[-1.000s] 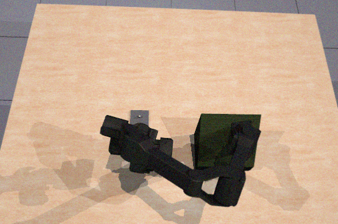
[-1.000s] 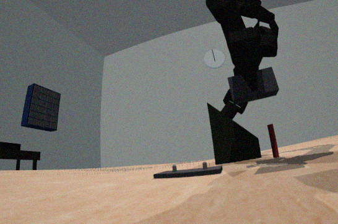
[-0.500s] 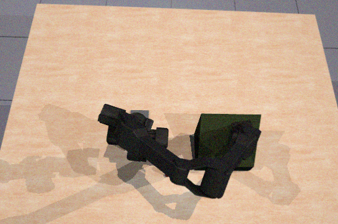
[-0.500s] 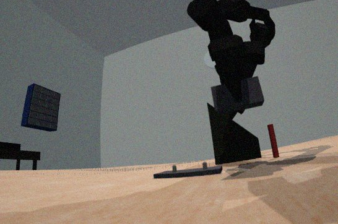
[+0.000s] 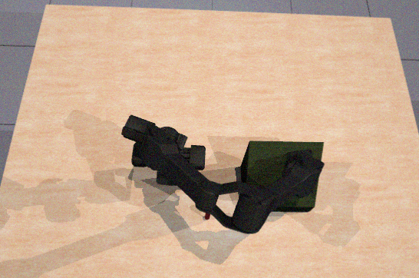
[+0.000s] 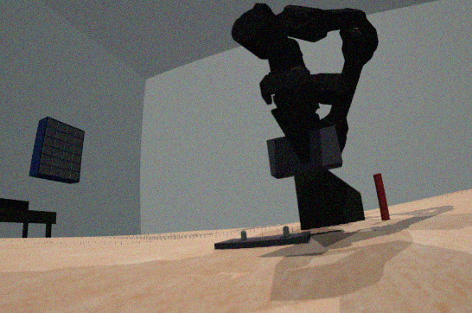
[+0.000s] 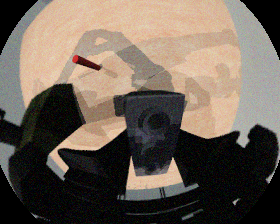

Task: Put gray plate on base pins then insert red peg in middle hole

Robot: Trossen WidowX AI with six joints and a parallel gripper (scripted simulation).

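Right now my gripper tip is 9 cm above the base, 7 cm to the left of it and 1 cm past it. Round my gripper tip: gray plate: 3 cm above; red peg: 13 cm to the left, 9 cm behind, 6 cm below.
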